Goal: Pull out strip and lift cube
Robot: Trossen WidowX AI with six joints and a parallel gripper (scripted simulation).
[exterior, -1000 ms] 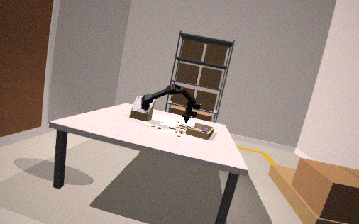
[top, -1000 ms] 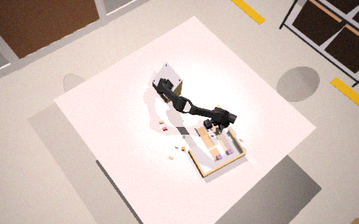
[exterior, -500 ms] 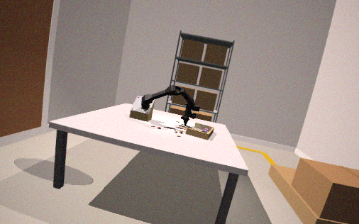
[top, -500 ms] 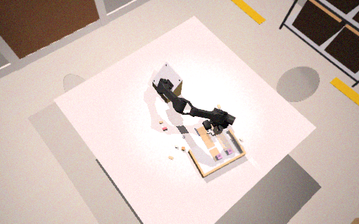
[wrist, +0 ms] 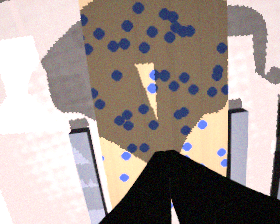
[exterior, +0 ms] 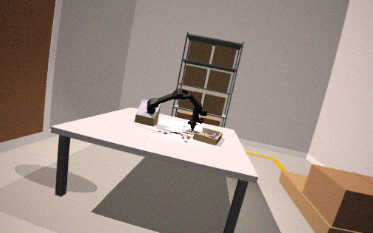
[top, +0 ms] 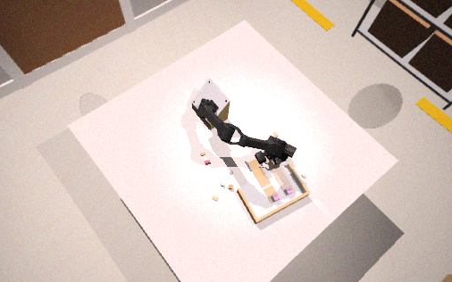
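The strip lies 3 cm ahead of my gripper tip and 10 cm to the right of it.
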